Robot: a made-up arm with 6 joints. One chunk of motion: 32 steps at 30 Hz.
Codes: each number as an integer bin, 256 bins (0 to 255) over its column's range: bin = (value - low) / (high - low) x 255, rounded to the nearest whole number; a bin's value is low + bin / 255 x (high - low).
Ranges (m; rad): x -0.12..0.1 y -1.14..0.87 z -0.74..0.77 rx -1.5..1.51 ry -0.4..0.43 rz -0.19..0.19
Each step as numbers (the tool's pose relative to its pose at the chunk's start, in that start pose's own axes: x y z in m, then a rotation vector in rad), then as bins.
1 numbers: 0.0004 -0.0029 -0.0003 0.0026 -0.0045 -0.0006
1 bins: 140 144 125 127 122 127
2 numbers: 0.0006 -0.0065 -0.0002 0.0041 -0.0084 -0.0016
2 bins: 140 144 125 127 120 126
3 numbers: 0.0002 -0.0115 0.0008 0.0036 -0.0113 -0.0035
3 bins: 139 143 125 127 119 125
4 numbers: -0.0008 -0.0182 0.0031 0.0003 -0.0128 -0.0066
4 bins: 138 142 125 127 119 123
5 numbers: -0.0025 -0.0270 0.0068 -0.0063 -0.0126 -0.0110
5 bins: 136 141 126 127 119 120
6 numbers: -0.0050 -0.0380 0.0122 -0.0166 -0.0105 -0.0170
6 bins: 133 140 127 126 120 116
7 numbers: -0.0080 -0.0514 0.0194 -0.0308 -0.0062 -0.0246
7 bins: 130 138 128 124 121 111
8 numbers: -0.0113 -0.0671 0.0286 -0.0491 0.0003 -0.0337
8 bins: 126 136 130 123 123 105
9 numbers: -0.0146 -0.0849 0.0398 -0.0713 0.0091 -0.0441
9 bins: 122 134 132 121 126 98
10 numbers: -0.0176 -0.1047 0.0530 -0.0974 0.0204 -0.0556
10 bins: 119 131 134 119 129 90
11 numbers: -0.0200 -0.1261 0.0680 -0.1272 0.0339 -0.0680
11 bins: 116 129 136 116 133 82
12 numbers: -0.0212 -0.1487 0.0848 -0.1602 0.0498 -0.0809
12 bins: 115 126 139 114 138 73
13 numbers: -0.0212 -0.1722 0.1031 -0.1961 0.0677 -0.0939
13 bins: 115 123 142 110 144 64
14 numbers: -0.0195 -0.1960 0.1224 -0.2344 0.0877 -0.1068
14 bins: 116 120 146 107 150 56
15 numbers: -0.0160 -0.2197 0.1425 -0.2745 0.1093 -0.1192
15 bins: 121 117 149 104 156 48
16 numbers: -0.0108 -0.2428 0.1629 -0.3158 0.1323 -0.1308
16 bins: 127 114 152 100 164 40
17 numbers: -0.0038 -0.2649 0.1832 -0.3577 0.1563 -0.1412
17 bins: 135 111 156 97 171 33
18 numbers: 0.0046 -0.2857 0.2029 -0.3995 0.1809 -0.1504
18 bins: 144 108 159 93 178 27
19 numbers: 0.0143 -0.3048 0.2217 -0.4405 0.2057 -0.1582
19 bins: 156 106 162 90 186 21
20 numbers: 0.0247 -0.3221 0.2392 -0.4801 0.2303 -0.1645
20 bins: 168 104 165 86 194 17
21 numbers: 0.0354 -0.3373 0.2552 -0.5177 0.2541 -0.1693
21 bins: 180 102 168 83 201 14
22 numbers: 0.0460 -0.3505 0.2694 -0.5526 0.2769 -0.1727
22 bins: 192 100 170 80 208 12
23 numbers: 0.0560 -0.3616 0.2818 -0.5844 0.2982 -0.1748
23 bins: 204 99 173 78 215 10
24 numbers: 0.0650 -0.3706 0.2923 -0.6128 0.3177 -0.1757
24 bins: 214 98 174 75 220 10
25 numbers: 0.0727 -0.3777 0.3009 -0.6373 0.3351 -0.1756
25 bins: 223 97 176 73 226 10
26 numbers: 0.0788 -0.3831 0.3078 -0.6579 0.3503 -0.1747
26 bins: 230 96 177 71 231 10
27 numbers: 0.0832 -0.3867 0.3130 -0.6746 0.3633 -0.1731
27 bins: 236 96 178 70 235 11
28 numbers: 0.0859 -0.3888 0.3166 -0.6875 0.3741 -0.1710
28 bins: 239 95 178 69 238 13
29 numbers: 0.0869 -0.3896 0.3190 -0.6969 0.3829 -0.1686
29 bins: 240 95 179 68 241 14
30 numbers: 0.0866 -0.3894 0.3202 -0.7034 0.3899 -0.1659
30 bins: 239 95 179 67 243 16
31 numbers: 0.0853 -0.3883 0.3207 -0.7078 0.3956 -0.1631
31 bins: 238 95 179 67 244 18
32 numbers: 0.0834 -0.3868 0.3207 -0.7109 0.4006 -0.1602
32 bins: 236 96 179 67 246 20
